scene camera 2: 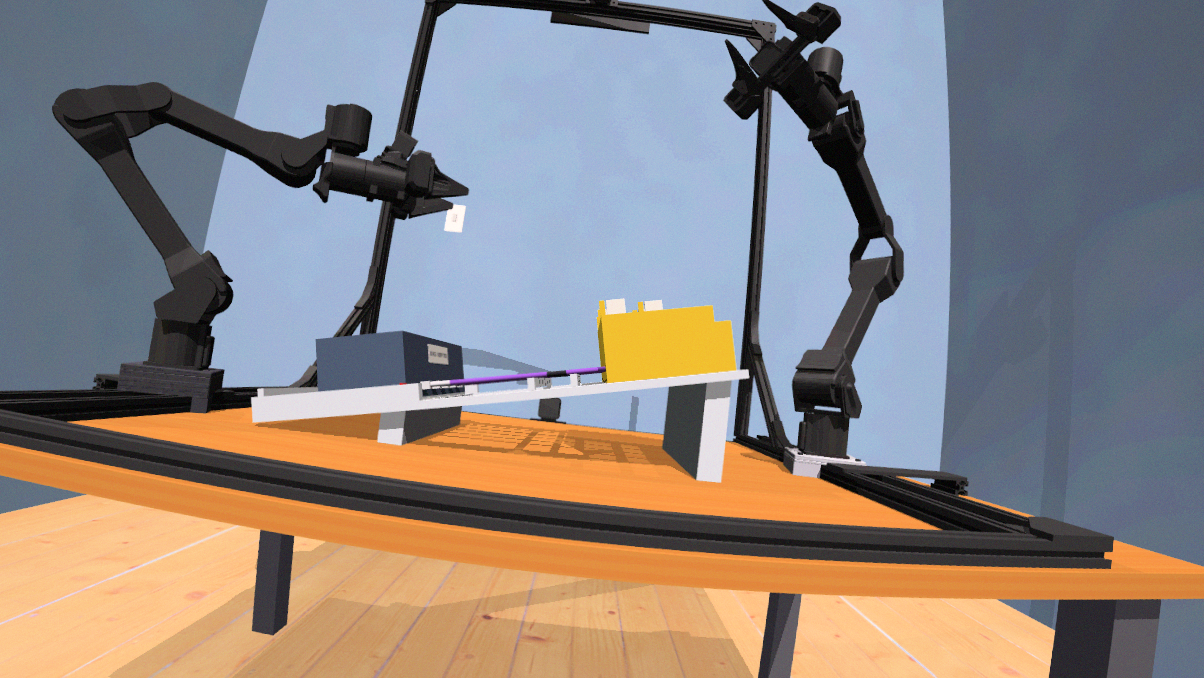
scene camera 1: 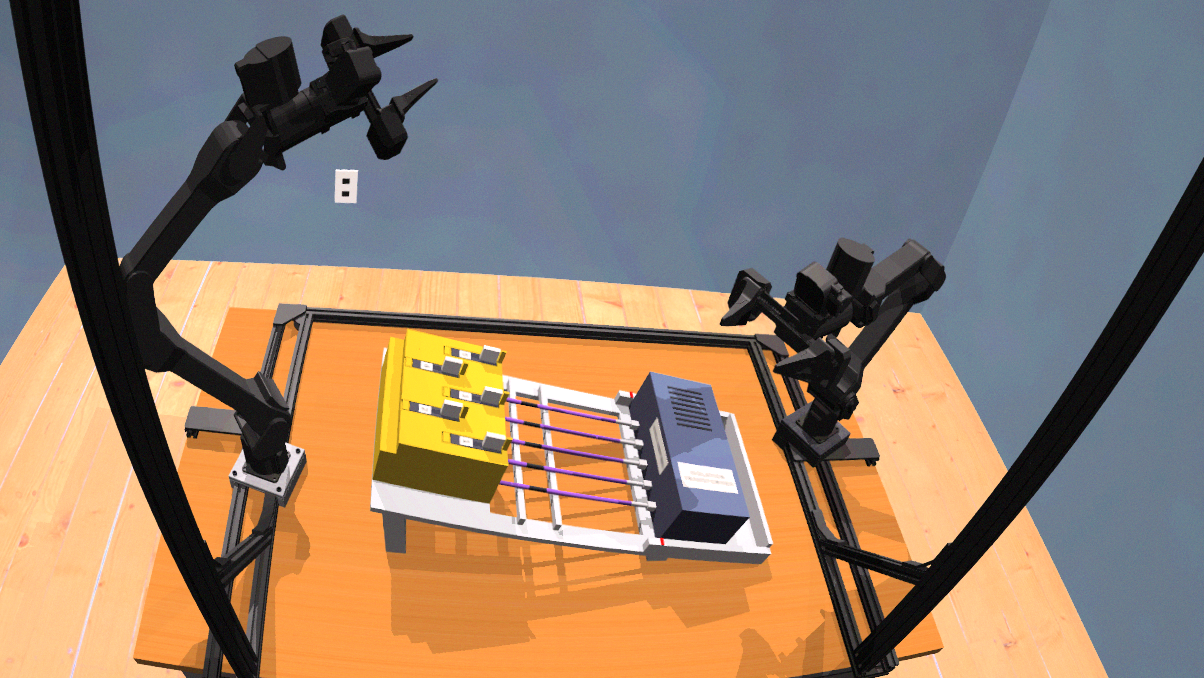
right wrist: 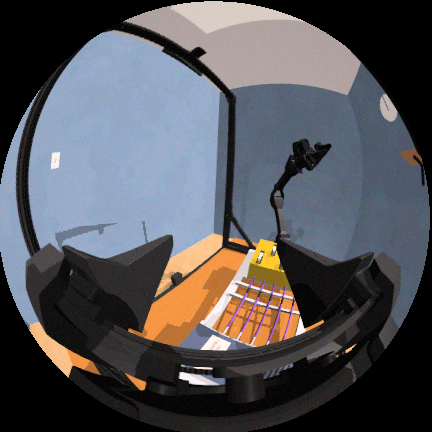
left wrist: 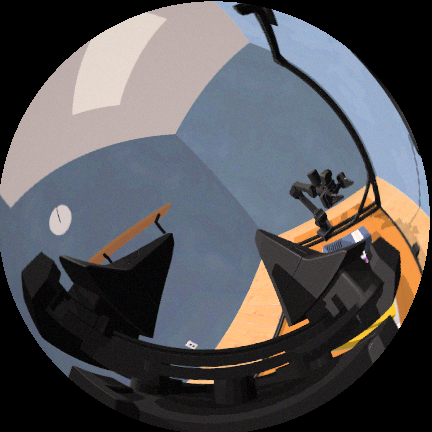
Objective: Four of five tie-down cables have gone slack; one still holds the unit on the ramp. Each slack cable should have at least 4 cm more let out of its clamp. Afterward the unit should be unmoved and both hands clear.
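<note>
A dark blue unit (scene camera 1: 716,446) (scene camera 2: 362,362) (right wrist: 200,337) sits at the low end of the white ramp (scene camera 1: 581,539) (scene camera 2: 337,404). Several purple cables (scene camera 1: 589,496) (scene camera 2: 505,377) run from it to the yellow clamp block (scene camera 1: 446,471) (scene camera 2: 665,345) (right wrist: 267,272) at the high end. All look nearly straight; which are slack I cannot tell. Grey-tipped clamps (scene camera 1: 495,440) stand on the block. My left gripper (scene camera 1: 423,58) (scene camera 2: 747,21) (left wrist: 214,236) is open and empty, high above and away from the block. My right gripper (scene camera 1: 751,345) (scene camera 2: 459,198) (right wrist: 226,242) is open and empty, above the unit's level, touching nothing.
The ramp stands on legs on the orange table (scene camera 1: 337,589) (scene camera 2: 589,496). A black rail frame (scene camera 1: 522,325) (scene camera 2: 505,509) runs around the table, with tall black posts (scene camera 1: 160,437) (scene camera 2: 758,210) rising from it. White crossbars (scene camera 1: 551,471) lie under the cables.
</note>
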